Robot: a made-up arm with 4 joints.
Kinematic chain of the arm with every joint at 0, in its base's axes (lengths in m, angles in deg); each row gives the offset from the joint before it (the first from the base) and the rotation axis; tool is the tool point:
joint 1: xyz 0 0 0.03 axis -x
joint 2: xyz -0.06 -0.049 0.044 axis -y
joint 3: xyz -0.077 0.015 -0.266 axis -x
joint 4: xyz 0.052 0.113 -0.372 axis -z
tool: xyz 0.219 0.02 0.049
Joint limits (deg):
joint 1: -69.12..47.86
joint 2: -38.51..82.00
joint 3: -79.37..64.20
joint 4: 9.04..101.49
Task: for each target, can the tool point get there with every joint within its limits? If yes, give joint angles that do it. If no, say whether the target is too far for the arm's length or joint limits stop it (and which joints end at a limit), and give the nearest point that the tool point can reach.
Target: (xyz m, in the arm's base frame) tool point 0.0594 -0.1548 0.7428
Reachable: no: joint limits stop it (at a limit: joint 2, joint 3, joint 4) | nearest point 0.1938 -0.0774 0.3862 | short by 0.389 m
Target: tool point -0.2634 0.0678 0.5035
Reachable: no: joint limits stop it (at a limit: joint 1, joint 2, joint 3, joint 4) | nearest point -0.3657 0.3384 0.1835 | short by 0.431 m
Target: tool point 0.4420 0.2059 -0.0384
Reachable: yes | joints -17.64 60.15 -51.18 60.24
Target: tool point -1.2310 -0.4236 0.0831
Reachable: no: too far | nearest point -0.4601 -0.3902 -0.1053 | short by 0.794 m
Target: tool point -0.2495 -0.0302 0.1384
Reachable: no: joint limits stop it (at a limit: joint 1, joint 2, joint 3, joint 4) | nearest point -0.2923 -0.3742 0.1914 | short by 0.351 m
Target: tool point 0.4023 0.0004 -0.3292
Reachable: yes | joints 3.17 31.90 -3.86 26.66
